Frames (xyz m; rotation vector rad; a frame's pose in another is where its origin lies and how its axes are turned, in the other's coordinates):
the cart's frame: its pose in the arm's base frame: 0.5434 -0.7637 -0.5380 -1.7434 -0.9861 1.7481
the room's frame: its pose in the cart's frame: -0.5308 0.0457 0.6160 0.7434 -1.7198 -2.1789
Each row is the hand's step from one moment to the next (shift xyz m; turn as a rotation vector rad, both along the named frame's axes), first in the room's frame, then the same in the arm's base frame.
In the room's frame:
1: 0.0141 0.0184 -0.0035 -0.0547 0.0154 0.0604
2: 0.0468 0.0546 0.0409 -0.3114 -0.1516 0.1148
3: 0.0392 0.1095 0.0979 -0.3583 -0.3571 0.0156
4: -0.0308 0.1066 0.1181 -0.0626 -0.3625 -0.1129
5: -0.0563 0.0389 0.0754 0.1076 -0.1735 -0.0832
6: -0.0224 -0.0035 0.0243 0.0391 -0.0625 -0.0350
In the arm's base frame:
1: -0.0151 -0.0019 0.0179 -0.0262 -0.0432 -0.0658
2: -0.0435 -0.0560 0.0426 0.0838 -0.0112 -0.3549
3: -0.0985 -0.1119 0.0298 0.2747 0.1103 -0.4105
4: -0.1102 -0.1111 -0.0422 0.3410 0.1493 -0.0974
5: -0.0495 -0.0586 -0.0670 0.1918 0.0601 0.0906
6: -0.0011 -0.0166 -0.0288 0.0691 0.0264 0.0344

